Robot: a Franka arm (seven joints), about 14 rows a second.
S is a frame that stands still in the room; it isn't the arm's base.
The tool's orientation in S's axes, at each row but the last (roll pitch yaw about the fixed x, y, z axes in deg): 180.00 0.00 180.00; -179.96 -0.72 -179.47; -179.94 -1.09 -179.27; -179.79 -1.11 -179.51; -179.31 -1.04 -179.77; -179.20 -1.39 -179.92; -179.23 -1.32 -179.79; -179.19 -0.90 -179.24; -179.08 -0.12 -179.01; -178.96 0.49 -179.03; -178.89 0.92 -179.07; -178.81 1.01 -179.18; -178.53 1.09 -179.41
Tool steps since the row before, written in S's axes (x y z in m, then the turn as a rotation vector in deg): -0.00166 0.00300 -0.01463 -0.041 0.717 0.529; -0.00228 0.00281 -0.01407 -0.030 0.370 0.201; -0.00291 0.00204 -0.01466 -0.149 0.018 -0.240; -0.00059 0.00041 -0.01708 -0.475 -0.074 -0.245; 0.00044 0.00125 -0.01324 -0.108 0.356 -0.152; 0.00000 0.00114 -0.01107 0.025 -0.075 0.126; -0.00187 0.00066 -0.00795 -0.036 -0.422 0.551; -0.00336 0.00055 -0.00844 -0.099 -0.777 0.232; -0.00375 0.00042 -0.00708 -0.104 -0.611 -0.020; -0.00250 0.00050 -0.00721 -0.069 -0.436 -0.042; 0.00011 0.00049 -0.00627 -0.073 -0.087 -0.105; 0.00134 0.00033 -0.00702 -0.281 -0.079 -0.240; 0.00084 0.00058 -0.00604 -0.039 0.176 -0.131
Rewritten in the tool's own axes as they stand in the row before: 0.00166 0.00300 0.01463 0.041 0.717 -0.529; 0.00208 0.00284 0.01410 0.029 0.370 -0.201; 0.00260 0.00209 0.01471 0.144 0.020 0.243; 0.00026 0.00048 0.01709 0.471 -0.069 0.254; -0.00069 0.00141 0.01321 0.104 0.358 0.150; -0.00027 0.00129 0.01105 -0.022 -0.077 -0.126; 0.00168 0.00077 0.00798 0.050 -0.429 -0.544; 0.00322 0.00071 0.00848 0.113 -0.779 -0.219; 0.00373 0.00060 0.00708 0.114 -0.609 0.030; 0.00255 0.00067 0.00718 0.077 -0.434 0.049; -0.00002 0.00061 0.00626 0.076 -0.084 0.105; -0.00122 0.00046 0.00703 0.286 -0.070 0.236; -0.00073 0.00073 0.00604 0.040 0.180 0.126
